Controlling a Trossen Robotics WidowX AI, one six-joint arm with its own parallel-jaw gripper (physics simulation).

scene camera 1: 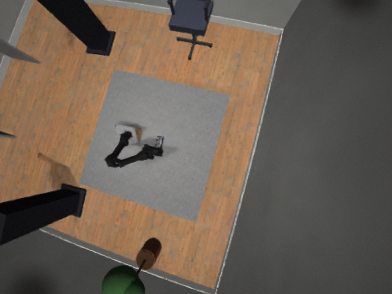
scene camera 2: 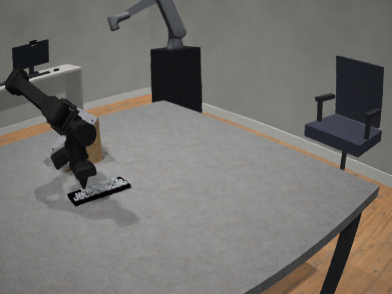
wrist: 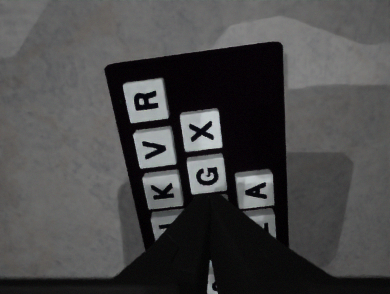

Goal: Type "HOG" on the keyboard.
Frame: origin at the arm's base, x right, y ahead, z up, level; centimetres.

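Seen in the pictures: gripper, fingertip midpoint: (scene camera 2: 83, 188) (wrist: 208, 205); arm's base, origin of the base link: (scene camera 1: 128, 134).
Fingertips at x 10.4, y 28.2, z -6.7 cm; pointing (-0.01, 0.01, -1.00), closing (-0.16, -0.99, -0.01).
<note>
Offsets run from my fingertips to a thing's top centre. Level surfaces: height alone.
The black keyboard @(dy +0.1, dx -4.6, dz -1.3 cm) (scene camera 1: 159, 140) (scene camera 2: 121, 186) (wrist: 250, 100) with white letter keys lies flat on the grey table. In the wrist view, the G key @(dy -0.1, dx +0.5, dz -1.3 cm) (wrist: 206, 174) is beside the X key @(dy -0.1, dx +2.4, dz -1.3 cm) (wrist: 201, 130), with the K key @(dy +1.8, dx +0.1, dz -1.3 cm) (wrist: 163, 190) to its left and the A key @(dy -2.0, dx -0.4, dz -1.3 cm) (wrist: 255, 189) to its lower right. My gripper (scene camera 2: 84, 186) (wrist: 208, 205) is shut and empty, pointing down at the keyboard's near-left end in scene camera 2. In the wrist view its tips overlap a mostly hidden key directly below G. An H key does not show. Contact with a key cannot be told.
A wooden block (scene camera 2: 94, 146) with a white sloped panel (scene camera 1: 124, 129) stands on the table @(dz -3.1 cm) (scene camera 1: 185, 185) (scene camera 2: 225, 200) behind the arm. Off the table are an office chair (scene camera 1: 191, 17) (scene camera 2: 345, 132), a black pedestal (scene camera 2: 176, 75) with a grey arm, and a potted plant (scene camera 1: 122, 284).
</note>
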